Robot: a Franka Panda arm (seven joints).
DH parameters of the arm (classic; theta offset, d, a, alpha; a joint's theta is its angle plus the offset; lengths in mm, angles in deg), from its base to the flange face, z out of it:
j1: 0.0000 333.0 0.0 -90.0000
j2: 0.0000 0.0 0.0 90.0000
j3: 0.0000 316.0 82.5 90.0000
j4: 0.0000 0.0 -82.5 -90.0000
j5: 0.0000 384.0 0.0 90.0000
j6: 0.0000 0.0 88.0 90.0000
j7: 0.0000 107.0 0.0 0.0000
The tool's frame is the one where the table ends.
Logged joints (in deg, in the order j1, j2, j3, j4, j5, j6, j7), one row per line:
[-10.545, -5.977, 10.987, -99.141, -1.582, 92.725, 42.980]
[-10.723, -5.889, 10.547, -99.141, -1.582, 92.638, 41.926]
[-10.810, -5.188, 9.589, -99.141, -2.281, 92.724, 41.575]
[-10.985, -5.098, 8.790, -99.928, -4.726, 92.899, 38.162]
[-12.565, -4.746, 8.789, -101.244, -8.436, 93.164, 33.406]
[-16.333, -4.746, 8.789, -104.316, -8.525, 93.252, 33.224]
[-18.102, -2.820, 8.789, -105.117, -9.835, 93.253, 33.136]
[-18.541, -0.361, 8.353, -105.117, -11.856, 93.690, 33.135]
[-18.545, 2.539, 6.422, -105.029, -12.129, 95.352, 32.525]
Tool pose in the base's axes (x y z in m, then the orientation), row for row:
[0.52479, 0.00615, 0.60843, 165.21, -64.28, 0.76]
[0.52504, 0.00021, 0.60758, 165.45, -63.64, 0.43]
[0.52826, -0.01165, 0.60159, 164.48, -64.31, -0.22]
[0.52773, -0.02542, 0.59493, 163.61, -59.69, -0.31]
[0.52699, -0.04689, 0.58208, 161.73, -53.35, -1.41]
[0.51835, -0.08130, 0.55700, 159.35, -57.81, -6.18]
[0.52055, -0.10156, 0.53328, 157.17, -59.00, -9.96]
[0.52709, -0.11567, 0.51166, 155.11, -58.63, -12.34]
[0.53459, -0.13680, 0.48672, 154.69, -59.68, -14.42]
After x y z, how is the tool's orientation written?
As a rotation vector, in degrees.
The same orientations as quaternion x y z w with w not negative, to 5 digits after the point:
[0.93167, -0.36250, 0.00429, 0.02377]
[0.93307, -0.35890, 0.00243, 0.02384]
[0.93093, -0.36399, -0.00125, 0.02962]
[0.93821, -0.34229, -0.00178, 0.05095]
[0.94624, -0.31214, -0.00825, 0.08448]
[0.93558, -0.33941, -0.03628, 0.09042]
[0.92959, -0.34896, -0.05891, 0.10302]
[0.92615, -0.35007, -0.07368, 0.11945]
[0.92295, -0.35608, -0.08604, 0.11815]

